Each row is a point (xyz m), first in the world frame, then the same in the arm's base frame.
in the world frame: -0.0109 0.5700 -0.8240
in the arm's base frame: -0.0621 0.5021 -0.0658
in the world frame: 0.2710 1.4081 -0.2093
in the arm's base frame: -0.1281 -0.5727 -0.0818
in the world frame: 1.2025 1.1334 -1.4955
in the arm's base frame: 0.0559 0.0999 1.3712
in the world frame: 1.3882 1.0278 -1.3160
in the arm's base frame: 0.3213 0.0148 1.3571
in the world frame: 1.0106 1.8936 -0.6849
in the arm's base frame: -0.1749 -0.8846 0.8718
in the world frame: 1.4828 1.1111 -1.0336
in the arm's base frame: 0.4571 -0.2433 1.2543
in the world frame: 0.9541 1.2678 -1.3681
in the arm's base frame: -0.1287 0.0021 1.1424
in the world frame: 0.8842 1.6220 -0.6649
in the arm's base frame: -0.0768 -0.6546 0.7056
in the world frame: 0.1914 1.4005 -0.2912
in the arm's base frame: -0.2111 -0.4939 -0.0849
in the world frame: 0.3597 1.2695 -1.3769
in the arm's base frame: -0.5125 0.1915 0.7298
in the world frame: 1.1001 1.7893 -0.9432
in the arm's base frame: -0.1694 -0.6825 1.0833
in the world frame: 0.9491 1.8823 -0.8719
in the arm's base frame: -0.2915 -0.7467 0.9510
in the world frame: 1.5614 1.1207 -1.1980
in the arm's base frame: 0.4269 -0.1780 1.4220
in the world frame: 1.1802 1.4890 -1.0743
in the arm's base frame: 0.0099 -0.4064 1.1570
